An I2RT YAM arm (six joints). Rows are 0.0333 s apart.
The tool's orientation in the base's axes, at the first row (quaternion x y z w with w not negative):
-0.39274 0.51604 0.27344 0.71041
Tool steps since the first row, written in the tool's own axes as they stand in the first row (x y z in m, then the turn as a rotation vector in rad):
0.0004 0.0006 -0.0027 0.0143 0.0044 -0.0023
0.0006 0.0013 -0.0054 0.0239 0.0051 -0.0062
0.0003 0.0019 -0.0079 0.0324 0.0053 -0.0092
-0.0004 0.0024 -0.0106 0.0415 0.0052 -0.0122
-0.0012 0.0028 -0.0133 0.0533 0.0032 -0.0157
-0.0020 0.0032 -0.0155 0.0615 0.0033 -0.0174
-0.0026 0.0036 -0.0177 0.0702 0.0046 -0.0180
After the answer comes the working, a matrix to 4 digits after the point.
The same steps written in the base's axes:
-0.0017 -0.0020 -0.0010 -0.0001 0.0002 -0.0151
-0.0036 -0.0038 -0.0018 0.0003 -0.0028 -0.0250
-0.0055 -0.0056 -0.0021 0.0013 -0.0054 -0.0336
-0.0075 -0.0076 -0.0020 0.0027 -0.0081 -0.0427
-0.0095 -0.0096 -0.0017 0.0063 -0.0124 -0.0539
-0.0112 -0.0113 -0.0014 0.0079 -0.0139 -0.0620
-0.0129 -0.0129 -0.0013 0.0093 -0.0138 -0.0707

The tool's axes in the first row as the columns of a matrix, in the base's axes (rounded; the answer above uses it unrounded):
0.3179 -0.7939 0.5184
-0.0168 0.5420 0.8402
-0.9480 -0.2758 0.1589

